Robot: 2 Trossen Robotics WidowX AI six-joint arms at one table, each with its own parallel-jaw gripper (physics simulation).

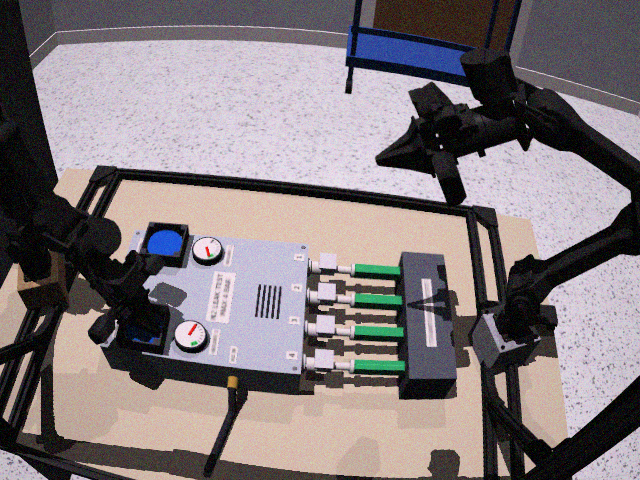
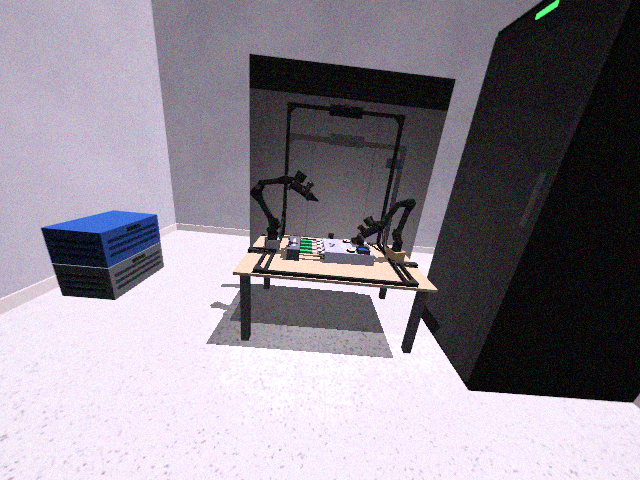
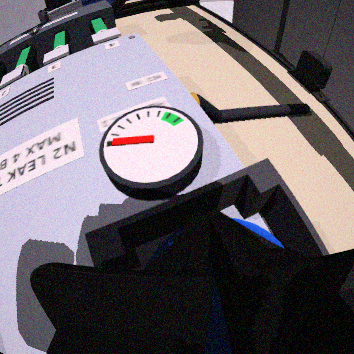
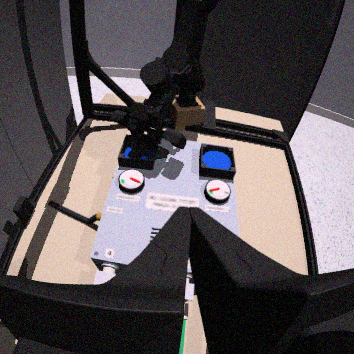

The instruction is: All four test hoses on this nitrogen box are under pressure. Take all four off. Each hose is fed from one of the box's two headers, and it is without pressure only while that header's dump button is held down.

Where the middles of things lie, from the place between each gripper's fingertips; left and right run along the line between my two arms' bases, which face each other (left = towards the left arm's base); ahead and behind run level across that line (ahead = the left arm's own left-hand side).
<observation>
I see the dark manifold block (image 1: 427, 348) 12 cm ahead of my left hand, 45 cm to the right of it and 5 cm below it.
I see the dark manifold block 35 cm below my right hand and 14 cm to the right of it.
</observation>
